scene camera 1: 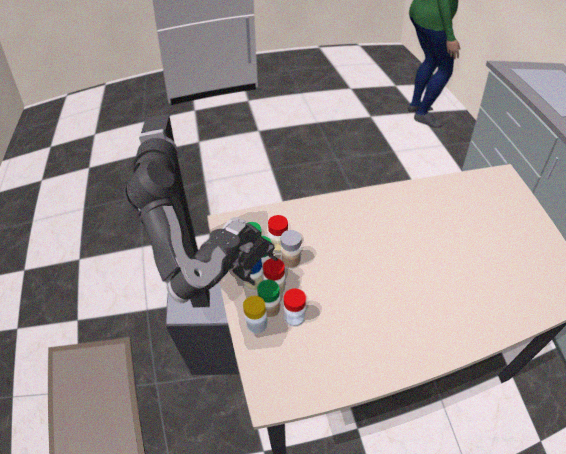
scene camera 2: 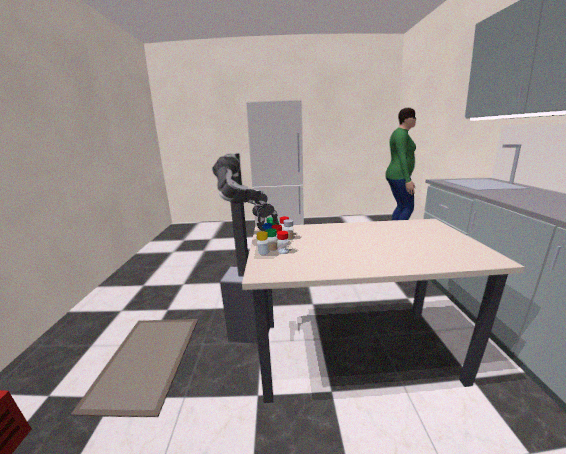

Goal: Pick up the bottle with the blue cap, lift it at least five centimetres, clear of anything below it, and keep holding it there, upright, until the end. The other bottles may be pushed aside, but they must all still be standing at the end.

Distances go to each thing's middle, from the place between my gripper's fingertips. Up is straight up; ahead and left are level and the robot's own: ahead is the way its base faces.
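The arm pedestal [scene camera 1: 207, 349] stands well below my hand. It is also some way behind my hand and a good way to the left of it.
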